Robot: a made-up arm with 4 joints.
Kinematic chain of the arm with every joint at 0, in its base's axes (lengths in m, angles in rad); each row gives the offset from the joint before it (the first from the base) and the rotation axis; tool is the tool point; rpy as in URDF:
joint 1: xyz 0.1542 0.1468 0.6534 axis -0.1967 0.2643 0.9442
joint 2: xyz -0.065 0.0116 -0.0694 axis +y
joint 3: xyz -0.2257 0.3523 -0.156 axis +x
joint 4: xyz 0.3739 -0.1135 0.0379 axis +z
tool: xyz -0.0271 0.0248 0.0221 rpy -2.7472 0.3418 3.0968
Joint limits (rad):
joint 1: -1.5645..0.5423
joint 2: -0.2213..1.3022
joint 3: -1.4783..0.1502
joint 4: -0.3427..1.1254
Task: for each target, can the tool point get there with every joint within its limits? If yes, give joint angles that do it. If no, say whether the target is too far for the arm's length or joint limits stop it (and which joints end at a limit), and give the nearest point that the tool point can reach.
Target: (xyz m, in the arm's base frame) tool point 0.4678 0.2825 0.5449
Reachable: yes | joints -1.2031 0.6359 -0.0490 -0.2143
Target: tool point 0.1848 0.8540 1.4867
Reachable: no: too far | nearest point 0.3292 0.5278 0.6203 | short by 0.937 m
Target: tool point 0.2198 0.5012 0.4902
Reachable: yes | joints -0.2103 0.8004 -0.9298 0.3555
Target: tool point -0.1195 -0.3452 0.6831
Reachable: no: joint limits stop it (at a limit: joint 1, joint 2, joint 3, joint 4) | nearest point -0.1083 0.2463 0.4553 | short by 0.634 m
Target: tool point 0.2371 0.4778 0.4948
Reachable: yes | joints -0.2169 0.5899 -0.7193 0.1757
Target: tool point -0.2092 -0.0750 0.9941
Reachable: no: joint limits stop it (at a limit: joint 1, joint 2, joint 3, joint 4) | nearest point -0.1083 0.2463 0.4553 | short by 0.635 m
